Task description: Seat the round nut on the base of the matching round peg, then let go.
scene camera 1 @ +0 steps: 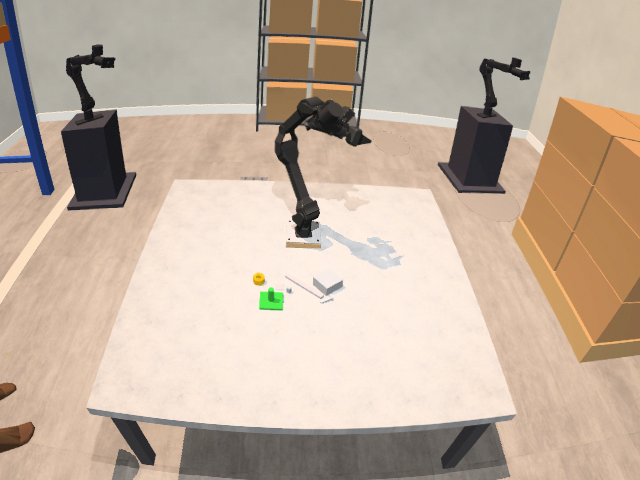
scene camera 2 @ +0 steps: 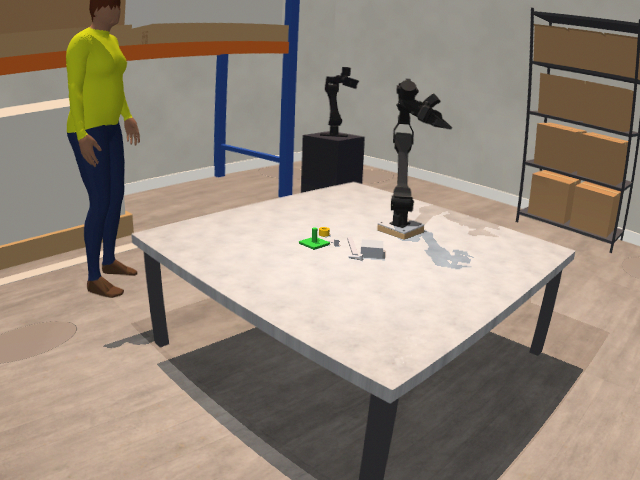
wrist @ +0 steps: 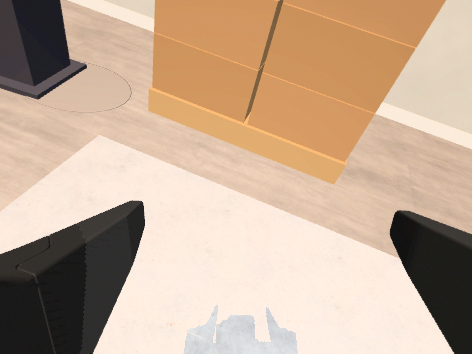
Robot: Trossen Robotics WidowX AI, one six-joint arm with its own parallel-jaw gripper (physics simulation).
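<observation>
A yellow-orange round nut (scene camera 1: 258,281) (scene camera 2: 324,231) lies flat on the table, apart from the peg and on its side toward the arm's base. A green round peg (scene camera 1: 270,294) (scene camera 2: 314,235) stands upright on its flat green square base (scene camera 1: 265,304) (scene camera 2: 313,244), with no nut on it. My gripper (scene camera 1: 366,140) (scene camera 2: 447,127) (wrist: 268,217) is open and empty, held high over the table, far from the nut and the peg. Neither the nut nor the peg shows in the wrist view.
A grey-white block (scene camera 1: 327,282) (scene camera 2: 372,249) lies right of the peg. A thin pale bar (scene camera 1: 303,286) lies between them, with a small grey piece (scene camera 1: 288,289) (scene camera 2: 336,242) beside the peg base and a small whitish piece (scene camera 1: 326,299) (scene camera 2: 355,256) near the bar's end.
</observation>
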